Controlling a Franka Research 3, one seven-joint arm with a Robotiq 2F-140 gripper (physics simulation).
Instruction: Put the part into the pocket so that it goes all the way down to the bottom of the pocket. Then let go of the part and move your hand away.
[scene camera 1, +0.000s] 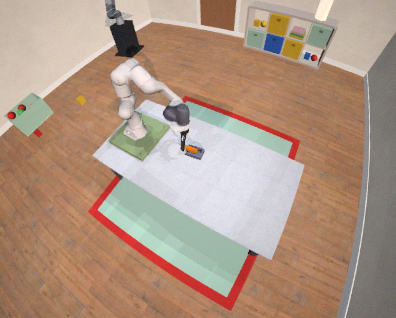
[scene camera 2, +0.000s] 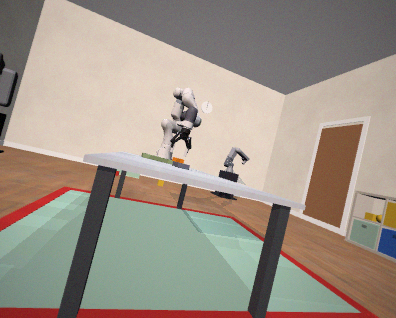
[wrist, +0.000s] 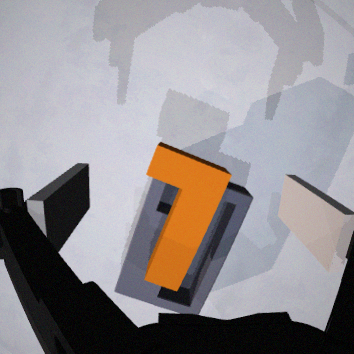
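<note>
The orange L-shaped part (scene camera 1: 191, 149) (scene camera 2: 178, 160) (wrist: 195, 215) lies on top of the grey block (scene camera 1: 196, 156) (scene camera 2: 183, 165) (wrist: 131, 275). In the wrist view its short arm reaches past the block's upper edge. Dark stretches of the pocket (wrist: 221, 232) show beside the long arm and below its end, so the part is out of line with the pocket and stands proud of it. Whether it is slightly tilted I cannot tell. My gripper (scene camera 1: 183, 146) (scene camera 2: 181, 145) (wrist: 187, 190) is open wide above the block, one finger off each side of the part, touching neither.
The block rests on the light table (scene camera 1: 235, 200) (scene camera 2: 145, 171), a little in front of the green base plate (scene camera 1: 117, 141) (scene camera 2: 156, 158) that bears the arm. Shadows of the gripper and part fall on the table. A cube shelf (scene camera 1: 290, 13) stands far off by the wall.
</note>
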